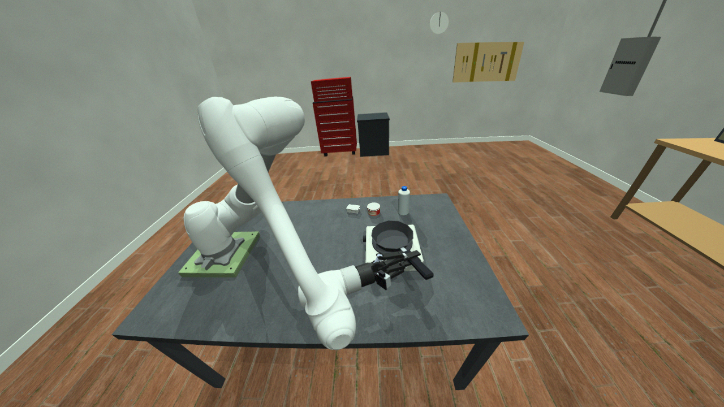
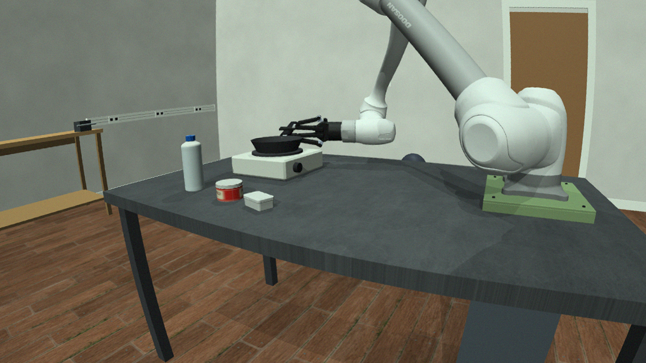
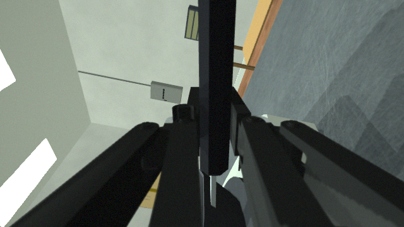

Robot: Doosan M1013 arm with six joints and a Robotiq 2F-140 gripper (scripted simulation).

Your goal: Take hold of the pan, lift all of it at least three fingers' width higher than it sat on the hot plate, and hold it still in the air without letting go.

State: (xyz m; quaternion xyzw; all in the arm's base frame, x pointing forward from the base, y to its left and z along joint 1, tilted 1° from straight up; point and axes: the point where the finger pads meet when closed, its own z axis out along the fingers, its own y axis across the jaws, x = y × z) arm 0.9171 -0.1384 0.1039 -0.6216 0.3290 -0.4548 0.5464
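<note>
The black pan lies 4 cm behind my hand, 10 cm to the left of it and 2 cm below it. The rest, counted from my hand: small white box 27 cm behind, 50 cm to the left, 11 cm below; then hot plate 8 cm behind, 15 cm to the left, 9 cm below; then white bottle 3 cm ahead, 47 cm to the left, 5 cm below.
</note>
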